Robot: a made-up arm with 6 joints.
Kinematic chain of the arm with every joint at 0, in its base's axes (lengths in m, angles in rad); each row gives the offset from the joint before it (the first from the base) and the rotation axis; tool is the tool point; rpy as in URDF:
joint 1: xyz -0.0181 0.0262 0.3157 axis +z
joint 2: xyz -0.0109 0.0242 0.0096 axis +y
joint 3: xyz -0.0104 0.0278 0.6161 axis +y
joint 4: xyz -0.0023 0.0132 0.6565 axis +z
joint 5: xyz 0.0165 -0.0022 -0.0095 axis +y
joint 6: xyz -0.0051 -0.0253 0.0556 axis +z
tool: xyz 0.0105 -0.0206 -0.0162 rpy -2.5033 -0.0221 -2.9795
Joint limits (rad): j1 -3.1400..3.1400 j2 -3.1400..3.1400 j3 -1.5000..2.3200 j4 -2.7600..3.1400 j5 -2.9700..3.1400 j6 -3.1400..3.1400
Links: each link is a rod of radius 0.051 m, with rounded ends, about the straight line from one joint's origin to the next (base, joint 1, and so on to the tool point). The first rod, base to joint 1, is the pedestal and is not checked.
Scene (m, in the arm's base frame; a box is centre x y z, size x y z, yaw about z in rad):
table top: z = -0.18
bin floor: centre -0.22 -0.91 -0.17 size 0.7 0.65 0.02 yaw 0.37
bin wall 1: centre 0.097 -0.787 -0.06 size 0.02 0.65 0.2 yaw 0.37
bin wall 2: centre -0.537 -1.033 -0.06 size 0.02 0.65 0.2 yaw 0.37
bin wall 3: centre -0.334 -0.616 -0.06 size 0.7 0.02 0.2 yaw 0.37
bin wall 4: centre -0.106 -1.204 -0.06 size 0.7 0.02 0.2 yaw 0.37
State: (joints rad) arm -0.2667 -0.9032 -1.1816 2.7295 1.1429 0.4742
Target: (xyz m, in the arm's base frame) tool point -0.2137 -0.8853 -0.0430
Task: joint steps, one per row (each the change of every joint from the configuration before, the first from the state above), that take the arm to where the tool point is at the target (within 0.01 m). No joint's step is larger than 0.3 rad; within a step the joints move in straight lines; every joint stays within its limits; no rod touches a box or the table.
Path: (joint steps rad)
1: 0.2272 0.0568 -0.0286 0.1026 0.1347 -0.0396
2: 0.2271 0.0567 -0.0285 0.1027 0.1346 -0.0396
3: 0.2272 0.0568 -0.0286 0.1026 0.1347 -0.0396
4: 0.2271 0.0568 -0.0286 0.1026 0.1347 -0.0397
5: 0.2829 -0.1851 -0.0058 -0.1057 -0.1838 0.0631
6: 0.2828 -0.1850 -0.0058 -0.1056 -0.1839 0.0630
7: 0.2829 -0.1851 -0.0058 -0.1057 -0.1838 0.0631

